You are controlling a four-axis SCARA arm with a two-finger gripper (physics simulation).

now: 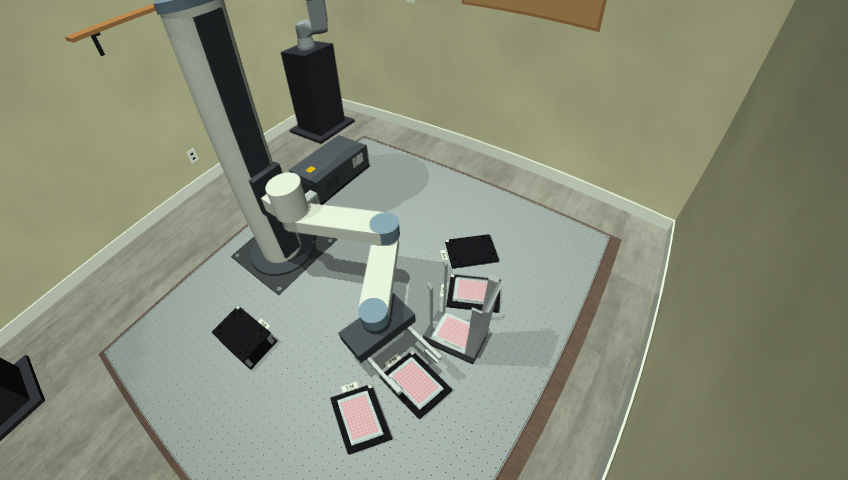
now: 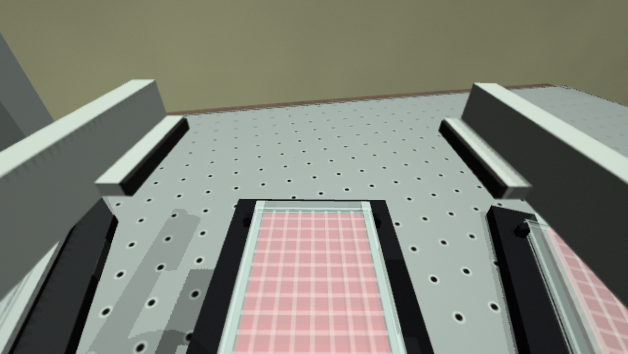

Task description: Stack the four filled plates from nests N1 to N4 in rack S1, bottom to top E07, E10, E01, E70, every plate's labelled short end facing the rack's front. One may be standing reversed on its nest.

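Places are measured from the arm's base along level axes (x ahead, y left, z up), in centimetres.
Where they show: gripper, fingertip midpoint: [image 1: 420,375] [image 2: 314,105]; arm's base, link origin: [image 1: 283,250].
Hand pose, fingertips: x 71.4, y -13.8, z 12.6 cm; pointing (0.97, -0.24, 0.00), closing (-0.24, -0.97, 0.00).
Observation:
Things, the pixels of their top centre, and the offset from my fingertips. "spot": a spot on its surface instead. Level surfaces: height alone.
- filled pink-gridded plate, top centre: [image 2: 312,278] [image 1: 415,381] dy +0.6, dx -2.4, dz -8.7 cm
- second filled plate, top centre: [image 1: 358,416] dy -15.9, dx -8.5, dz -8.7 cm
- nest N1, top centre: [image 1: 359,416] dy -15.9, dx -8.5, dz -9.2 cm
- Rack S1, top centre: [image 1: 462,282] dy +18.2, dx -0.4, dz +17.9 cm
- black nest, top centre: [image 1: 472,247] dy +50.0, dx -13.4, dz -9.2 cm
- black block, top centre: [image 1: 238,330] dy -19.5, dx -52.2, dz -4.4 cm
- perforated table, surface height: dz -11.4 cm
- dark controller box, surface spot: [image 1: 330,166] spot: dy +49.4, dx -77.6, dz +0.2 cm
A filled pink-gridded plate [image 1: 416,380] [image 2: 312,280] lies flat on nest N2 [image 1: 420,411] [image 2: 215,300]. My gripper [image 1: 419,375] [image 2: 314,105] is open and empty above it, one finger to each side, spread wider than the plate. A second filled plate [image 1: 358,417] [image 2: 590,290] sits on nest N1 [image 1: 361,446] [image 2: 510,260]. Rack S1 [image 1: 477,334], with upright grey guides, holds a filled plate [image 1: 453,330] low inside. Another filled plate [image 1: 470,290] sits on a black nest behind the rack. The plates' label texts are not readable.
A black nest [image 1: 471,251] without a plate lies beyond the rack. A black block [image 1: 243,336] stands at the left of the perforated table [image 1: 285,410]. A dark controller box [image 1: 330,166] is near the arm's column [image 1: 208,107]. The rack's tall guides stand close to the gripper.

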